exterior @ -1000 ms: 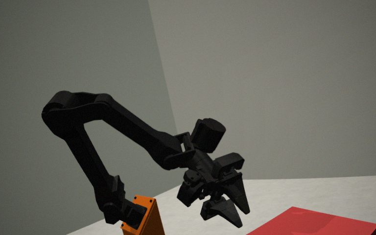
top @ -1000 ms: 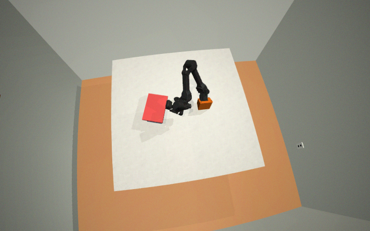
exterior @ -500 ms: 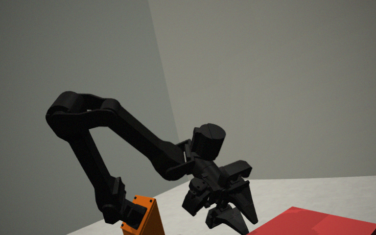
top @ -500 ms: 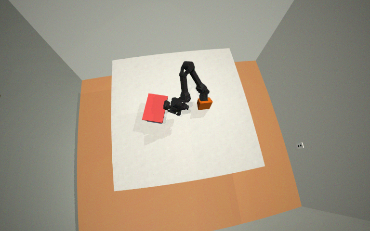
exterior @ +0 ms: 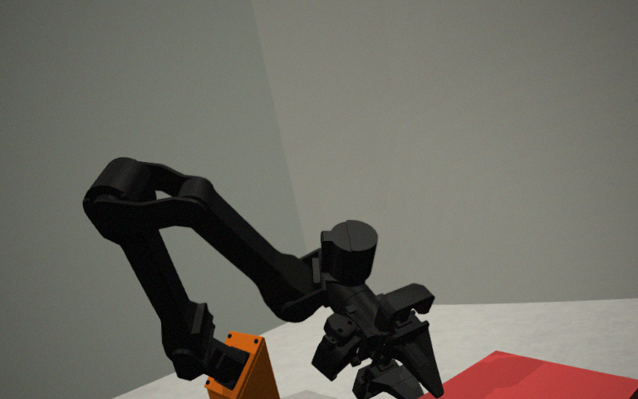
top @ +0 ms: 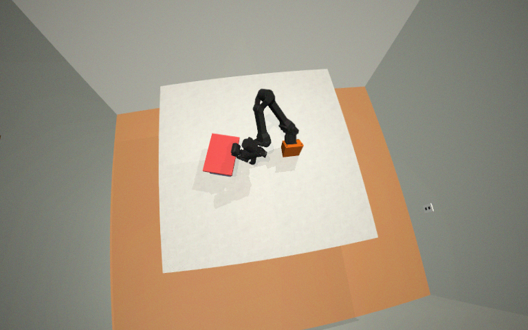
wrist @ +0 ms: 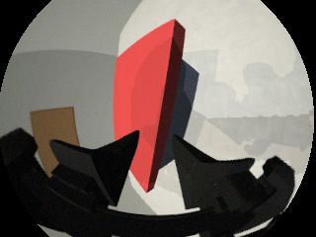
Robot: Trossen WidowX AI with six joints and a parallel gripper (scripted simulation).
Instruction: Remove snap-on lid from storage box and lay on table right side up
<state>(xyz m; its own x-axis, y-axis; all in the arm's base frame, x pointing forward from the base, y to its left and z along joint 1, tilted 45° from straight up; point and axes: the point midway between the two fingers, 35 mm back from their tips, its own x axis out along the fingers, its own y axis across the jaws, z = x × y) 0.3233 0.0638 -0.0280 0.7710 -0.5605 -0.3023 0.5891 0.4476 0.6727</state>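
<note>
My gripper tip is 7 cm short of the red lid, 2 cm to the left of it and 1 cm below it. Round my gripper tip: storage box (7 cm ahead, 2 cm to the right, 5 cm below).
</note>
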